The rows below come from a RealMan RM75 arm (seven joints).
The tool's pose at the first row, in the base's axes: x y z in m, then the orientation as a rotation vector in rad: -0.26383 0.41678 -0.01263 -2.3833 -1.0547 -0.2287
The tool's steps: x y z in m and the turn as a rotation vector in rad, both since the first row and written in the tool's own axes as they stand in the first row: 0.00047 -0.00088 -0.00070 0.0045 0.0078 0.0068; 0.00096 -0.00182 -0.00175 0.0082 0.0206 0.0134; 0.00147 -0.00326 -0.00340 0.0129 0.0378 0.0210; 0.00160 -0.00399 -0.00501 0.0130 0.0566 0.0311; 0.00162 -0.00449 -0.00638 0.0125 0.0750 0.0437; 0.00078 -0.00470 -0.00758 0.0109 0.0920 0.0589; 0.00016 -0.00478 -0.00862 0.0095 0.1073 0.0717; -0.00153 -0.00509 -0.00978 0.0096 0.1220 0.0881; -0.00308 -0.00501 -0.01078 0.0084 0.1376 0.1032; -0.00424 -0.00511 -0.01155 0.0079 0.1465 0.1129; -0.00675 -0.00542 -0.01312 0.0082 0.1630 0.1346; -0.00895 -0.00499 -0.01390 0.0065 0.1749 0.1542; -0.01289 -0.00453 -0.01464 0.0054 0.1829 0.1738
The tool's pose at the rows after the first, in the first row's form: -0.26411 0.41721 -0.01153 -2.3798 -1.0423 -0.2328; -0.26441 0.41750 -0.01009 -2.3750 -1.0280 -0.2432; -0.26502 0.41778 -0.00795 -2.3681 -1.0104 -0.2577; -0.26538 0.41743 -0.00625 -2.3657 -0.9896 -0.2757; -0.26565 0.41701 -0.00488 -2.3648 -0.9660 -0.2926; -0.26632 0.41596 -0.00407 -2.3664 -0.9399 -0.3076; -0.26674 0.41506 -0.00337 -2.3672 -0.9176 -0.3213; -0.26806 0.41355 -0.00285 -2.3682 -0.8910 -0.3320; -0.26901 0.41199 -0.00258 -2.3692 -0.8656 -0.3450; -0.26983 0.41090 -0.00229 -2.3699 -0.8498 -0.3518; -0.27168 0.40864 -0.00171 -2.3715 -0.8160 -0.3624; -0.27283 0.40658 -0.00199 -2.3756 -0.7869 -0.3697; -0.27515 0.40341 -0.00292 -2.3806 -0.7595 -0.3722
